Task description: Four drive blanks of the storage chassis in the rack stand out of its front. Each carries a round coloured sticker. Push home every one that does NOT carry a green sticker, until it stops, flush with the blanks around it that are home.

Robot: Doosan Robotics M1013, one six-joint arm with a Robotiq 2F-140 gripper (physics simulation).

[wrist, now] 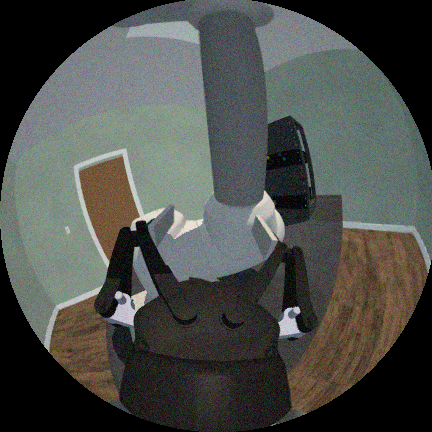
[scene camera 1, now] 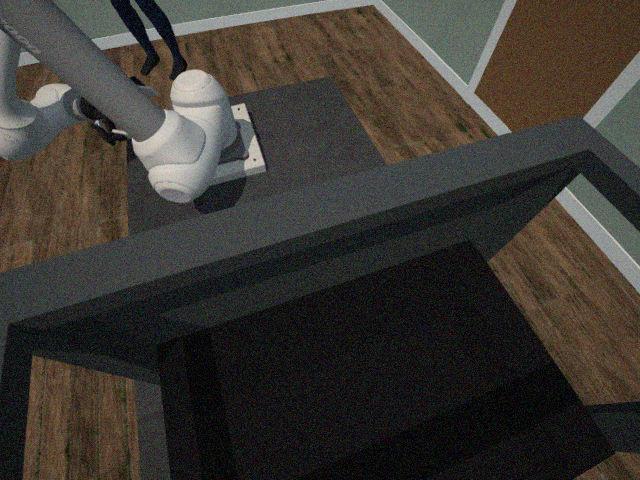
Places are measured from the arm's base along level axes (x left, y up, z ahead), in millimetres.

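Pixels of known places: gripper, fingertip midpoint: [wrist: 213, 218].
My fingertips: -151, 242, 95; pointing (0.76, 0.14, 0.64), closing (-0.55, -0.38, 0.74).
For each thing: its top centre in the pictures, then the offset to it from my fingertips, as dx, dy, dz. "*": a spot on its surface instead. Level surfaces: height alone.
- dark storage chassis at a spot on its surface: [wrist: 295, 158] * +60, +89, +635
- yellow sticker at its top centre: [wrist: 267, 155] +220, +140, +613
- blue sticker at a spot on its surface: [wrist: 280, 155] * +137, +122, +615
- green sticker at its top centre: [wrist: 283, 156] +121, +112, +616
- dark floor mat at its surface level: dy -281
The dark rack [scene camera 1: 310, 211] [wrist: 286, 131] fills the foreground in the scene view; its front does not show there. In the wrist view it stands right of the grey arm link, partly hidden. A dark storage chassis [wrist: 295, 158] crosses its middle. A yellow sticker [wrist: 268, 158], a blue sticker [wrist: 280, 155] and a green sticker [wrist: 284, 159] show small on it; a fourth cannot be made out. How far the blanks stand out is too small to tell. My gripper [wrist: 213, 218] is open and empty, well away from the rack. In the scene view it is mostly hidden behind the arm.
The white arm base plate [scene camera 1: 253, 149] stands on a dark floor mat [scene camera 1: 315, 124]. A person's dark legs [scene camera 1: 155, 25] show behind the arm. A brown door [scene camera 1: 553, 56] [wrist: 107, 200] is in the green wall. Wooden floor [scene camera 1: 423, 108] [wrist: 370, 295] lies around the mat.
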